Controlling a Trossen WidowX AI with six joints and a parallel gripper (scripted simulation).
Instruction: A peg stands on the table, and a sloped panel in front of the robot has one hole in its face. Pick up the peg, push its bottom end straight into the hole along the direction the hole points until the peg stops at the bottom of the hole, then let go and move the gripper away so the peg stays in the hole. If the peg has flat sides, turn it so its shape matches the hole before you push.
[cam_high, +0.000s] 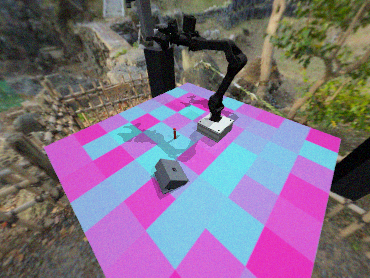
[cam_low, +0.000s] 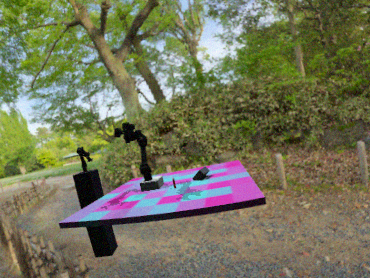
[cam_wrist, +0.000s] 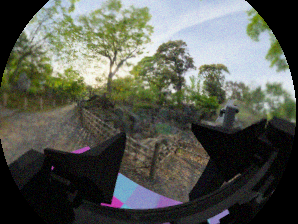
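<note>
Right now my gripper tip is 450 mm above the red peg, 260 mm to the right of it and 210 mm short of it. Also, from my gripper tip: dark grey sloped panel (470 mm below, 440 mm ahead, 410 mm to the left).
</note>
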